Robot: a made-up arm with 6 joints.
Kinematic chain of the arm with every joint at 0, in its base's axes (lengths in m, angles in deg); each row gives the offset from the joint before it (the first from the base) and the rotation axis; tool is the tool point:
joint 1: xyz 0 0 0.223 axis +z
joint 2: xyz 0 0.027 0 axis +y
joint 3: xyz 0 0 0.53 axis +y
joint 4: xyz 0 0 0.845 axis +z
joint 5: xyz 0 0 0 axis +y
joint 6: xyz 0 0 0.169 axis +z
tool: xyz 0 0 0
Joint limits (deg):
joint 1: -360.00..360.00
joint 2: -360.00..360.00
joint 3: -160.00..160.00
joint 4: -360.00..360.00
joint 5: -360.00..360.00
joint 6: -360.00..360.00
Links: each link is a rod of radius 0.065 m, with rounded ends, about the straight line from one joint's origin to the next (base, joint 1, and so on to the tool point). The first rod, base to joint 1, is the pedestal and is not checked.
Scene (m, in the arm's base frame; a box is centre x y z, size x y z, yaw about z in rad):
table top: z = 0
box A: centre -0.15 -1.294 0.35 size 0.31 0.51 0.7 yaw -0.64
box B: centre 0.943 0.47 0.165 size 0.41 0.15 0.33 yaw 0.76
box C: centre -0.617 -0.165 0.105 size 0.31 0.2 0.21 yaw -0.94
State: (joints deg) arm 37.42 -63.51 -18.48 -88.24 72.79 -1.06
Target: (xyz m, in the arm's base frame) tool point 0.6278 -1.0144 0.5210
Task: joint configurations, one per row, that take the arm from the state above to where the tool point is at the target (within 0.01 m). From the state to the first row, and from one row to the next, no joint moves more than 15 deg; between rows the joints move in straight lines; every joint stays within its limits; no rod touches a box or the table.
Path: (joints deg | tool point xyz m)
1: 41.91 -53.27 -5.68 -99.38 64.24 -15.07 | -0.8289 -0.9095 0.9924
2: 46.40 -43.04 7.12 -110.52 55.69 -29.08 | -0.5821 -0.7616 1.3431
3: 50.89 -32.80 19.91 -121.67 47.14 -43.09 | -0.2953 -0.4876 1.5898
4: 63.71 -35.01 5.69 -116.13 57.29 -34.68 | -0.2717 -0.7772 1.4428
5: 76.54 -37.22 -8.53 -110.59 67.45 -26.28 | -0.1194 -1.0106 1.2406
6: 89.36 -39.44 -22.76 -105.05 77.61 -17.87 | 0.1197 -1.1376 1.0054
7: 102.19 -41.65 -36.98 -99.52 87.77 -9.47 | 0.3882 -1.1362 0.7595
8: 115.01 -43.86 -51.20 -93.98 97.93 -1.06 | 0.6277 -1.0144 0.5211

